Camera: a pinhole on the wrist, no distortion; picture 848 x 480 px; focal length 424.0 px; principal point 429.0 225.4 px. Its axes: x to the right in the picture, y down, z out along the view. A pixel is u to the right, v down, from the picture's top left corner.
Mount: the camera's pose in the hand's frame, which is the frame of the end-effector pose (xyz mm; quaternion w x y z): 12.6 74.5 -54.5 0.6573 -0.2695 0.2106 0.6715
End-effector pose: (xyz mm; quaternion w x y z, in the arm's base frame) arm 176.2 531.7 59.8 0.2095 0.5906 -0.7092 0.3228
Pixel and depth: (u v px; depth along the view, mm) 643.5 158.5 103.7
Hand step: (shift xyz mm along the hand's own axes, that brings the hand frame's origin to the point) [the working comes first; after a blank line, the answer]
In the camera's frame: 52.5 -16.4 103.7

20.6 181.7 -7.4
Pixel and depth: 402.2 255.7 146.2
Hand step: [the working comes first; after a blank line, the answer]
In the camera's frame: -9.2 10.4 146.2

-10.3 160.1 62.6
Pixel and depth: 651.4 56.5 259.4
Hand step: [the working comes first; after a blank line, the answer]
In the camera's frame: 136.1 -103.3 259.4

94.8 349.3 64.7
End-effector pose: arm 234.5 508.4 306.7 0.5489 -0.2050 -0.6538 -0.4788
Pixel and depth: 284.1 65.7 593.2
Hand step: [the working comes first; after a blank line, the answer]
In the camera's frame: -202.7 -223.4 593.2

182.8 307.0 545.4
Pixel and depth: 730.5 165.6 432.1
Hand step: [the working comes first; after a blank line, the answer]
In the camera's frame: 307.3 -60.9 432.1

39.4 589.1 84.6
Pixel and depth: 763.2 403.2 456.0
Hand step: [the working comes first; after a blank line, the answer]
In the camera's frame: 359.4 191.2 456.0

-213.3 632.5 51.5
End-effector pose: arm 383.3 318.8 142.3 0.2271 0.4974 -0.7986 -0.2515
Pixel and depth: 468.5 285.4 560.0
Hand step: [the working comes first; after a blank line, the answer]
In the camera's frame: 52.2 79.2 560.0

-113.5 467.7 335.5
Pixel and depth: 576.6 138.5 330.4
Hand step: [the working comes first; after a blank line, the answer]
In the camera's frame: 115.0 -67.7 330.4

53.0 376.7 130.0
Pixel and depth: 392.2 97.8 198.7
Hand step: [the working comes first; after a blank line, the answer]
In the camera's frame: -17.2 -59.8 198.7

55.1 190.7 113.0
